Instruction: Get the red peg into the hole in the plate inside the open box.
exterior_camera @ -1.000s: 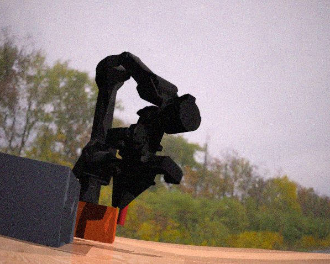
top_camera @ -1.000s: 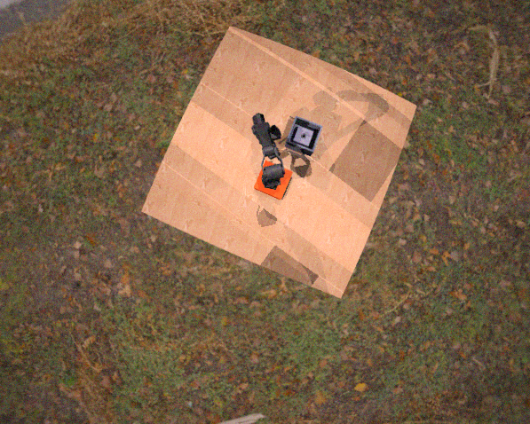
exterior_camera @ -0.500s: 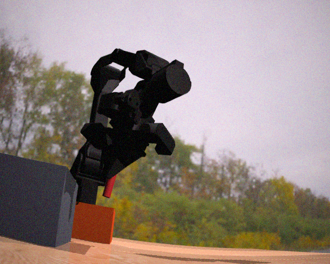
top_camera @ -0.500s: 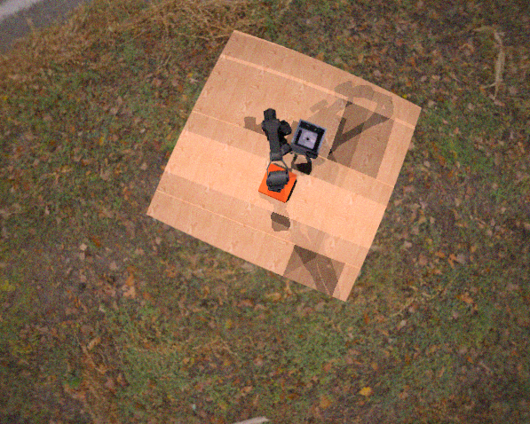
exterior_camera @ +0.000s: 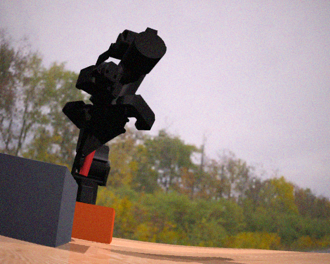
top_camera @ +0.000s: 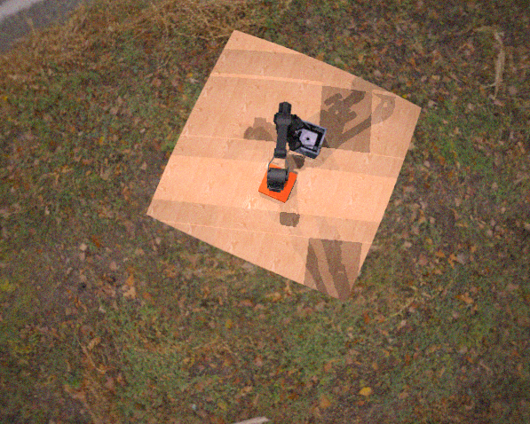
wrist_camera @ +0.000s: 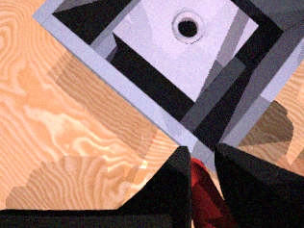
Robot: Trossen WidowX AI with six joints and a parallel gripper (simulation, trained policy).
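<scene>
My gripper tip is 10 cm above the pale plate, 8 cm to the left of it and 4 cm short of it. Also, from my gripper tip: red peg: 2 cm to the left, 1 cm behind, 1 cm above; then dark box: 12 cm below, 8 cm to the right, 4 cm ahead.
</scene>
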